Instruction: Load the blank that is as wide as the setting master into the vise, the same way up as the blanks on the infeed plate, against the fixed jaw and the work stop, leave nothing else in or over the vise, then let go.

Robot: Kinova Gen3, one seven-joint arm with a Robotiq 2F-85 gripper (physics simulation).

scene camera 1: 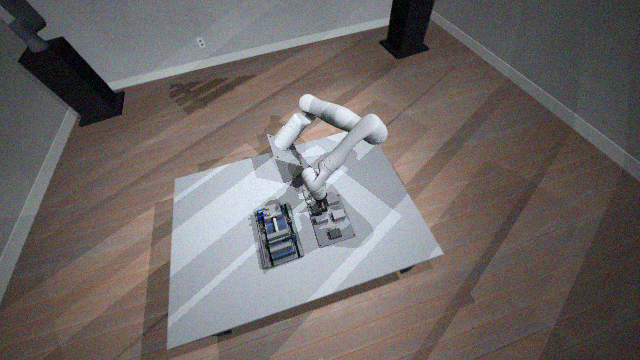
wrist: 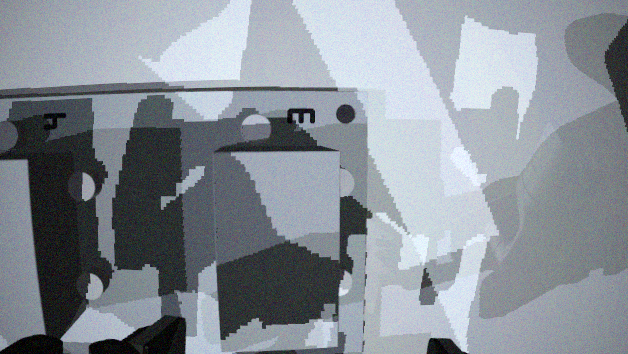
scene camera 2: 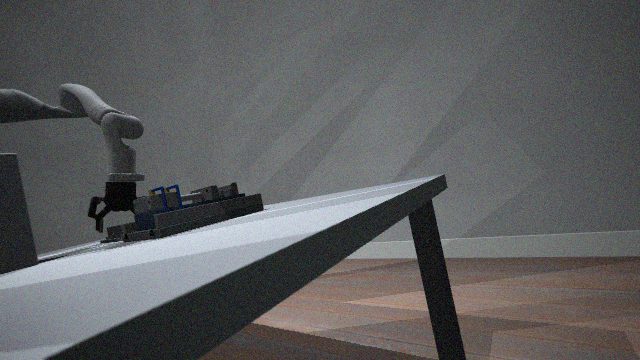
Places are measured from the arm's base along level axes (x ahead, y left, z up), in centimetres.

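Pixels of known places: gripper, fingertip midpoint: [scene camera 1: 323, 201] [scene camera 2: 119, 230]; arm's base at its link origin: [scene camera 1: 280, 144].
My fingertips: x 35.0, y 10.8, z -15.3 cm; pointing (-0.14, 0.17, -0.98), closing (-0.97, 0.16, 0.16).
Ahead of a thing's pixels: the offset from my fingertips to its top centre. "*": to the spot under its first point. Level surfaces: height alone.
My gripper [scene camera 1: 320, 209] [scene camera 2: 117, 221] [wrist: 306, 341] is open, its fingers apart above the back part of the infeed plate [scene camera 1: 348, 231] [wrist: 355, 165]. In the wrist view a grey rectangular blank {dx +0.6, dy -4.3, dz +1.7 cm} [wrist: 280, 200] stands beside a mark like a sideways 3, ahead of and between the fingertips. Another blank {* dx +8.4, dy -5.5, dz +1.7 cm} [wrist: 14, 240] is cut by the left edge. In scene camera 1 more blanks {dx +10.8, dy +4.1, dz +1.7 cm} [scene camera 1: 338, 215] {dx +19.1, dy -1.4, dz +0.7 cm} [scene camera 1: 334, 233] stand on the plate. The vise {dx +7.4, dy -28.1, dz +7.3 cm} [scene camera 1: 300, 252] [scene camera 2: 207, 212] is left of the plate, with blue and grey parts; I cannot tell the setting master, fixed jaw or work stop apart there.
Blue and yellow parts {* dx -2.2, dy -31.4, dz +7.0 cm} [scene camera 1: 263, 213] [scene camera 2: 172, 196] stand up at the vise's back end, close to the gripper in scene camera 2. A grey upright panel [scene camera 2: 15, 210] is near the arm's base. The white table {dz -2.7 cm} [scene camera 1: 215, 280] [scene camera 2: 210, 270] carries it all. Strong shadows cross the plate.
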